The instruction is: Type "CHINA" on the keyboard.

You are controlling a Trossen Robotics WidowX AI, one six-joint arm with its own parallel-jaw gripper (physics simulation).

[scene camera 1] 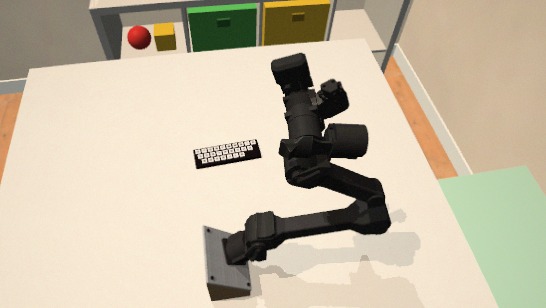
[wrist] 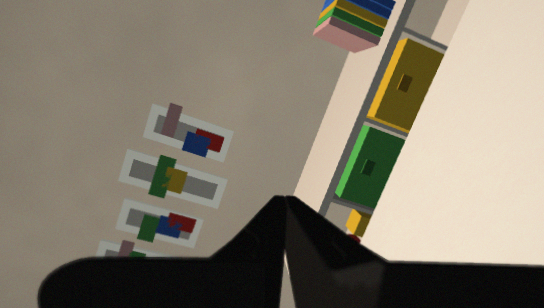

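Where they show: gripper, between the fingertips: (wrist: 283,206); arm's base, origin of its link: (scene camera 1: 233,252).
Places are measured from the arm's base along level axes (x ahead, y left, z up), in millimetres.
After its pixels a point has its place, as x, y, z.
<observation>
A small black keyboard (scene camera 1: 227,154) @[339, -49, -67] with several rows of white keys lies on the table, left of the arm in the scene view; its letters are too small to read there. The keyboard does not show in the wrist view. My gripper (wrist: 283,206) @[195, -180, 376] is shut, with its two black fingertips together and nothing between them. It points away from the keyboard, towards the wall and the shelf. In the scene view the gripper end of the arm is raised over the far right part of the table, and its fingertips cannot be made out.
The arm's grey base plate (scene camera 1: 215,260) @[-28, 46, 44] stands on the near part of the table (scene camera 1: 100,200) @[270, 334, -80]. Behind the table a shelf unit holds a green box (scene camera 1: 222,30) (wrist: 375,165), a yellow box (scene camera 1: 296,25) (wrist: 412,85), a red ball (scene camera 1: 139,37) and a yellow block (scene camera 1: 165,37).
</observation>
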